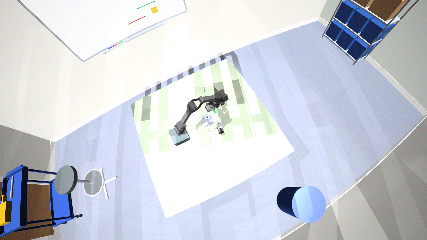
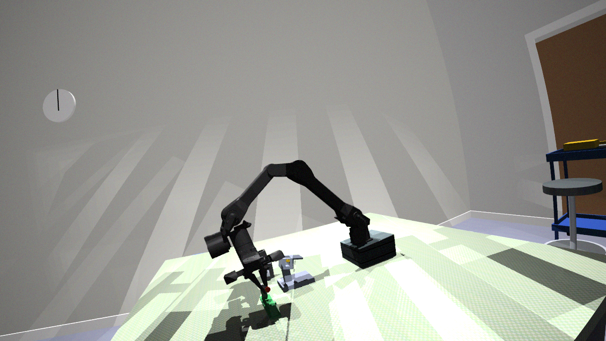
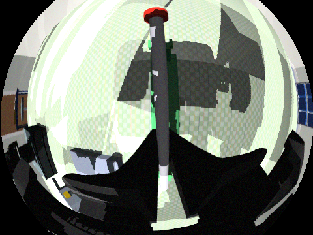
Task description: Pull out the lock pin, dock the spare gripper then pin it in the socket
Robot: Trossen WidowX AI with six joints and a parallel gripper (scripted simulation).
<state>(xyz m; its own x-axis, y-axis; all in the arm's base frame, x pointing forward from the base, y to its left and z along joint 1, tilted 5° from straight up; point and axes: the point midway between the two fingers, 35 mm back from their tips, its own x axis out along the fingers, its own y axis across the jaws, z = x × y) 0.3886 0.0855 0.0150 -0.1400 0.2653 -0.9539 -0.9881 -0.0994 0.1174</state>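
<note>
Now: gripper tip 20 mm to the right of the green rest and 10 mm above it. The rest, counted from my gripper tip: spare gripper 40 mm behind, 210 mm to the right, 10 mm below; then grey mount 100 mm behind, 90 mm to the right, 10 mm above.
</note>
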